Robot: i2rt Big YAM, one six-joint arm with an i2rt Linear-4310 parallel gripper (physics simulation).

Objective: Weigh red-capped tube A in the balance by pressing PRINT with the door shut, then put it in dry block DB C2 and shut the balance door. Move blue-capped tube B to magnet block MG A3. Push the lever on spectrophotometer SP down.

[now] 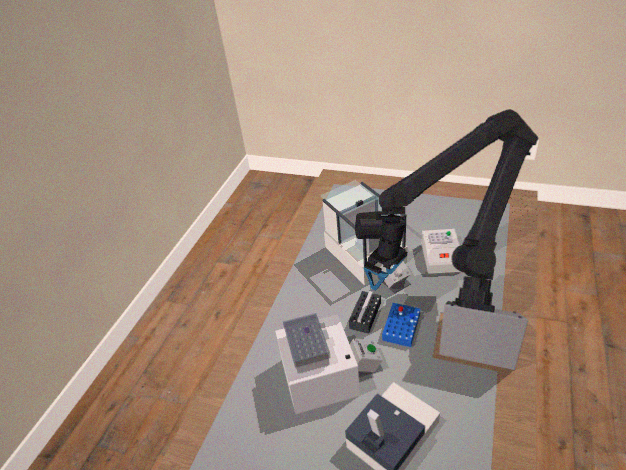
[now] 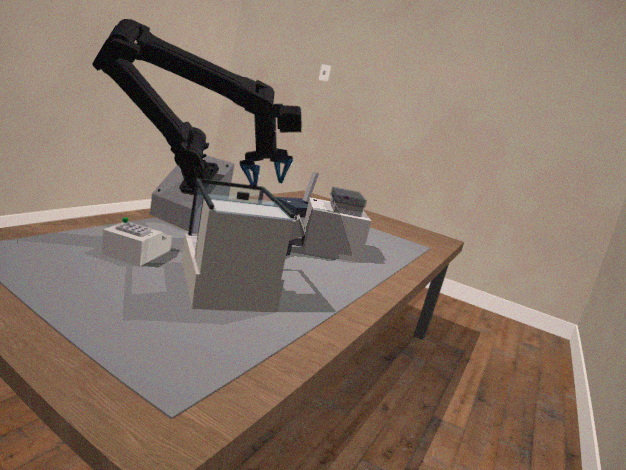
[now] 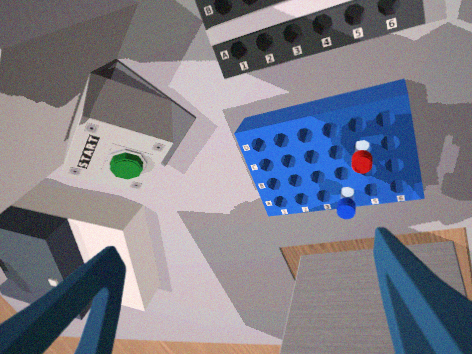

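A red-capped tube (image 1: 400, 308) (image 3: 361, 162) stands in the blue rack (image 1: 388, 337) (image 3: 320, 120), seemingly at C5. A blue-capped tube (image 1: 412, 317) (image 3: 346, 209) stands there, seemingly at A4. My gripper (image 1: 382, 281) (image 2: 267, 183) (image 3: 240, 248) is open and empty, high above the table between balance and rack. The balance (image 1: 343, 252) (image 2: 237, 268) has a glass chamber; its door position is unclear. A black two-row block (image 1: 356, 323) (image 3: 320, 45), labelled A and B, lies beside the rack. The spectrophotometer (image 1: 399, 445) has its lever (image 1: 375, 422) (image 2: 311, 186) raised.
A grey many-holed block (image 1: 305, 341) (image 2: 348, 198) sits on a white machine (image 1: 323, 389) (image 2: 328, 232). A START box (image 1: 367, 356) (image 3: 80, 155) with a green button stands beside it. A white keypad unit (image 1: 439, 263) (image 2: 131, 245) stands right of the balance; a small grey box (image 1: 398, 275) is near my fingers.
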